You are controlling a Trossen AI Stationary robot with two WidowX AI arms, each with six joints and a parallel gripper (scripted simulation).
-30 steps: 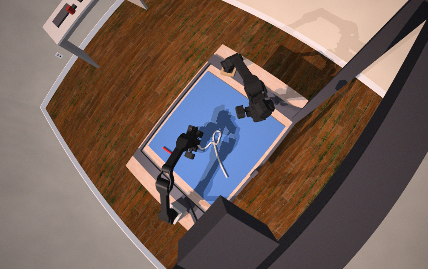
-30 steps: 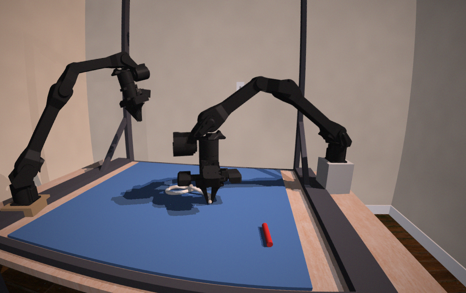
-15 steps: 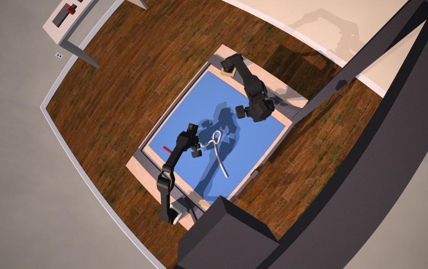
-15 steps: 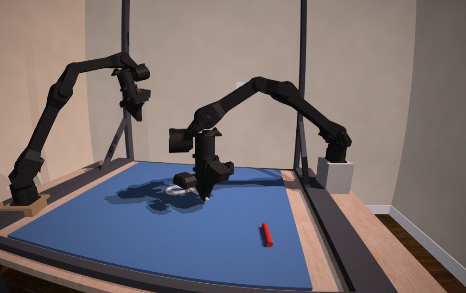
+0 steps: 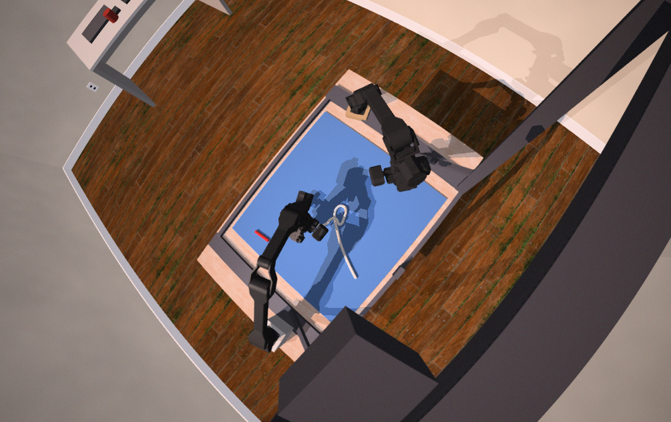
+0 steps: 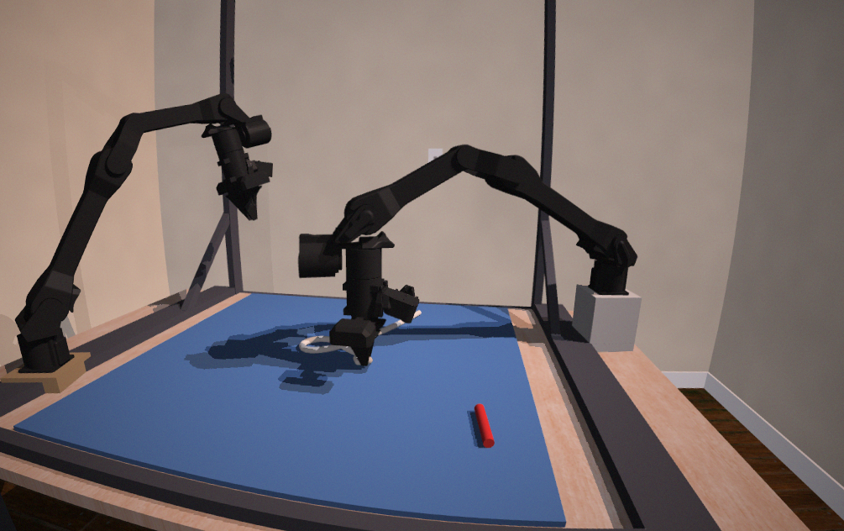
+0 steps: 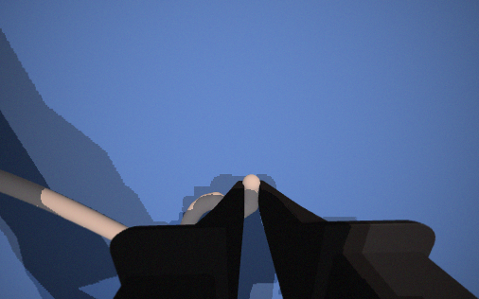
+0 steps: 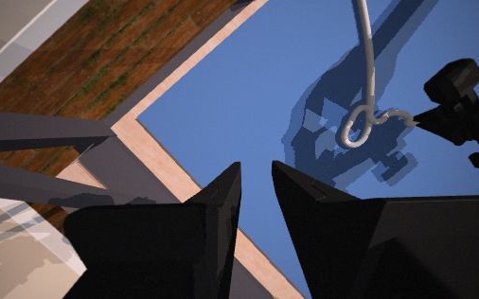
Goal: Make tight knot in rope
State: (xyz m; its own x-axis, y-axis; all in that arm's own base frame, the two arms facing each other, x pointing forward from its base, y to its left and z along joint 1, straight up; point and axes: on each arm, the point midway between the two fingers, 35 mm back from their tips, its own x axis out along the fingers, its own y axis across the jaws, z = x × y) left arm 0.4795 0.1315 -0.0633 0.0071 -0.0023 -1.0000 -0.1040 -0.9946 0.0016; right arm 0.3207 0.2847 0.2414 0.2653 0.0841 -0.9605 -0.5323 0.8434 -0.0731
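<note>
The blue mat is 60 mm to the right of my left hand, 60 mm behind it and 50 mm below it. Also, from my left hand: red cylinder (210 mm ahead, 130 mm to the left, 40 mm below).
</note>
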